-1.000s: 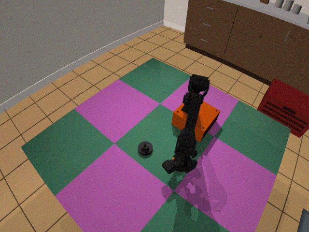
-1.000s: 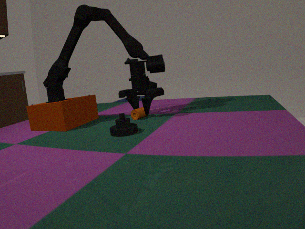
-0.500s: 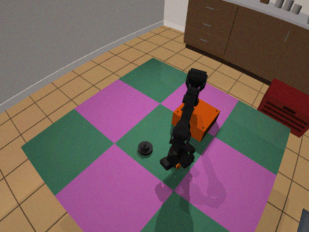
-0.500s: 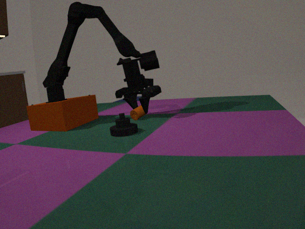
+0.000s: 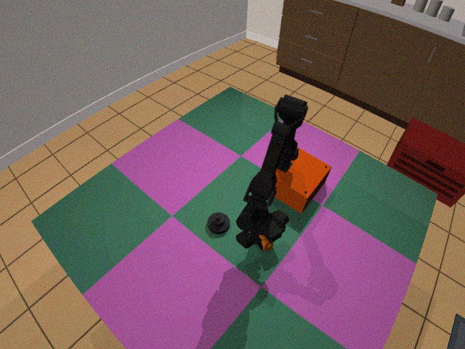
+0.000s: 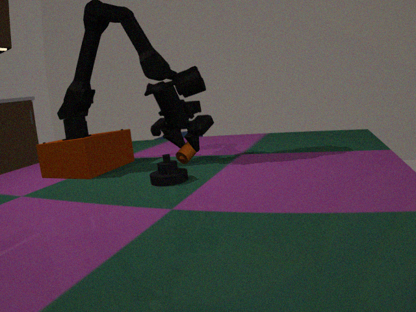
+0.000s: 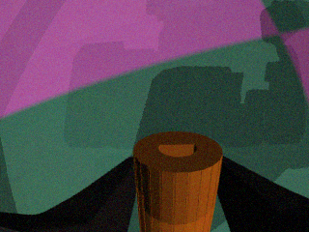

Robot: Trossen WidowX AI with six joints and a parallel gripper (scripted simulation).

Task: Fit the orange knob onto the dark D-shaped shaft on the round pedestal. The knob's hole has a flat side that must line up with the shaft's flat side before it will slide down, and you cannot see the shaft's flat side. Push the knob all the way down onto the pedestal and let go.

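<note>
Right now my gripper tip is 2 cm to the left of the orange knob and 1 cm past it. The rest, counted from my gripper tip: pedestal: 20 cm to the right, 2 cm ahead.
</note>
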